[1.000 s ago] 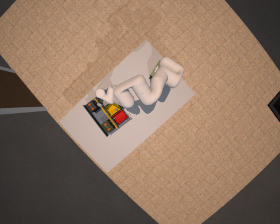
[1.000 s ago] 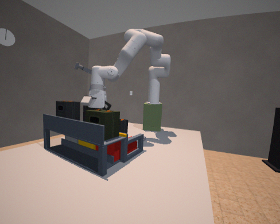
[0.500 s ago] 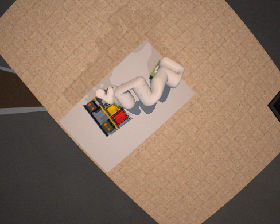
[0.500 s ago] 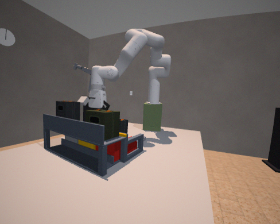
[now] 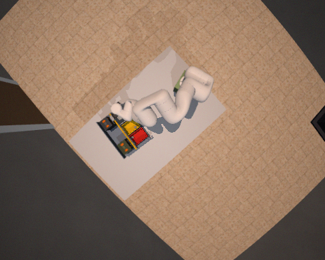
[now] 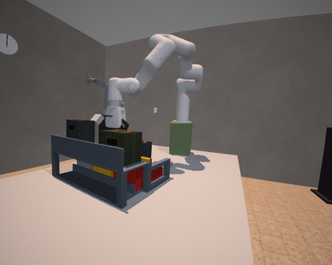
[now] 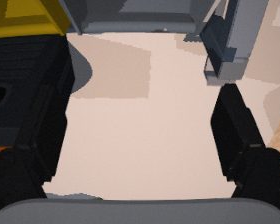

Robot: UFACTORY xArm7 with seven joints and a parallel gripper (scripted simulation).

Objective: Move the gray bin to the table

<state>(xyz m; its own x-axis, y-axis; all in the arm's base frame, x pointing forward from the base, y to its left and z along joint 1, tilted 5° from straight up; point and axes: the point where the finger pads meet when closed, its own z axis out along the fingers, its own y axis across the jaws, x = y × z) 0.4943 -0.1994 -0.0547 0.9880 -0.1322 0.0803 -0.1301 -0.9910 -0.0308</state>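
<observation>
Right now the gray open bin is 90 mm below my hand, 80 mm ahead of it and 10 mm to the right of it. Also, from my hand: red bin: 210 mm to the left, 110 mm ahead, 90 mm below; yellow bin: 100 mm to the left, 100 mm ahead, 90 mm below.
</observation>
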